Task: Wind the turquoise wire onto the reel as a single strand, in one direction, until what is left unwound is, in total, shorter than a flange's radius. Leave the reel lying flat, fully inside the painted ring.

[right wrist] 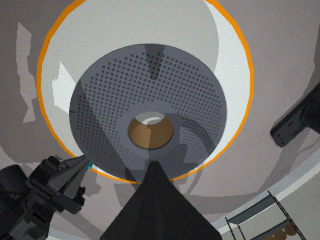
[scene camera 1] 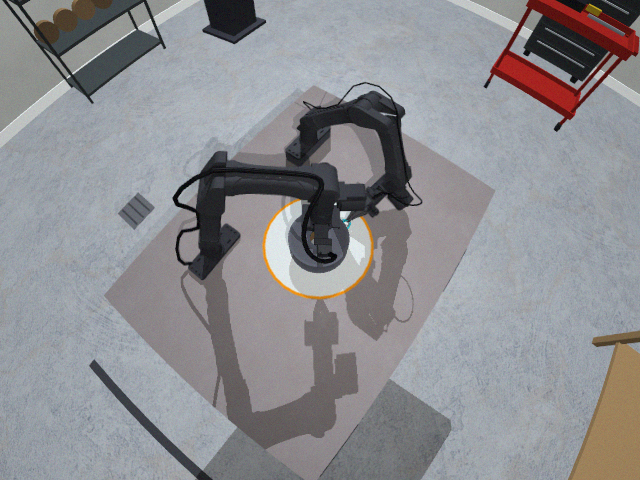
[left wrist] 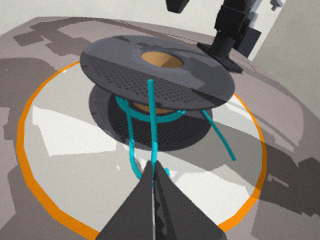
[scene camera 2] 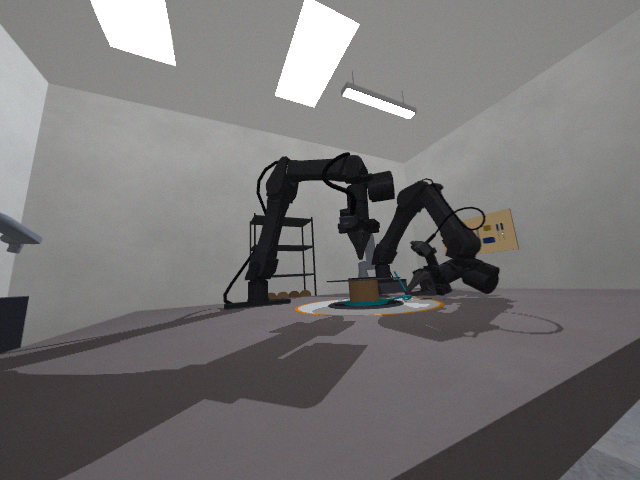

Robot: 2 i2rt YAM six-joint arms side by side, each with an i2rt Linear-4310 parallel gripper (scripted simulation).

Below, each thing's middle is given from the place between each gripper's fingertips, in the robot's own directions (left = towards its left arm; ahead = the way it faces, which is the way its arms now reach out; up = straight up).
I see the reel (scene camera 2: 361, 290) 9 cm below my right hand.
My left gripper (scene camera 2: 405, 293) is now 3 cm past the reel, 12 cm to the left of it and 1 cm below it.
